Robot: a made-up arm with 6 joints.
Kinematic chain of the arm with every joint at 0, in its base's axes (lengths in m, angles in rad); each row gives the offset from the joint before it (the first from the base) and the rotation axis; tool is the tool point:
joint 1: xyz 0 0 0.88 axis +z
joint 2: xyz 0.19 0 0 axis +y
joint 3: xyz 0 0 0.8 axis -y
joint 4: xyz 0 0 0.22 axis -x
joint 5: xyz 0.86 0 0 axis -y
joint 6: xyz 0.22 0 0 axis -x
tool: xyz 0 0 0
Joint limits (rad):
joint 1: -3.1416..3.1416
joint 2: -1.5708..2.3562
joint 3: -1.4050..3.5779
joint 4: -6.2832..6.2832
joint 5: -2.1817..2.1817
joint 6: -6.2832..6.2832
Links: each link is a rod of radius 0.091 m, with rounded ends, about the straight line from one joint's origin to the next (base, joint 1, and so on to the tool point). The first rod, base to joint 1, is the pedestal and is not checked.
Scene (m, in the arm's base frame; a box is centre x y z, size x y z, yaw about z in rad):
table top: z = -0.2
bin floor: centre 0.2 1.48 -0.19 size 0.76 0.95 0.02 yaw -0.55
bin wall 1: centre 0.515 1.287 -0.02 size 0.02 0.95 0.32 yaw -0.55
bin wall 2: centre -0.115 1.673 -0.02 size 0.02 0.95 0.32 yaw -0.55
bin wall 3: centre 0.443 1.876 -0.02 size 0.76 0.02 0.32 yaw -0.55
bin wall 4: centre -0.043 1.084 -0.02 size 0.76 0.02 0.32 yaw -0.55
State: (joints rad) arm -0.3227 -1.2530 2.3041 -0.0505 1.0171 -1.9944
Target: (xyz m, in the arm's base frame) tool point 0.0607 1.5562 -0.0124
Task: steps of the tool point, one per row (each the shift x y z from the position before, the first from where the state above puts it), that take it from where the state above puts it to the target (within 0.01 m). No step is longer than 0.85 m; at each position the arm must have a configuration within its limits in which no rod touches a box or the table.
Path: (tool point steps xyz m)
1: -0.2348 -0.2040 0.6370
2: 0.0979 -0.2639 0.6863
3: 0.4276 -0.1549 0.5966
4: 0.6346 0.0887 0.3806
5: 0.6432 0.3679 0.0806
6: 0.4545 0.5621 -0.2406
7: 0.1461 0.5789 -0.5147
8: -0.1604 0.3956 -0.6842
9: -0.3504 0.0690 -0.7145
10: -0.3632 -0.2860 -0.6034

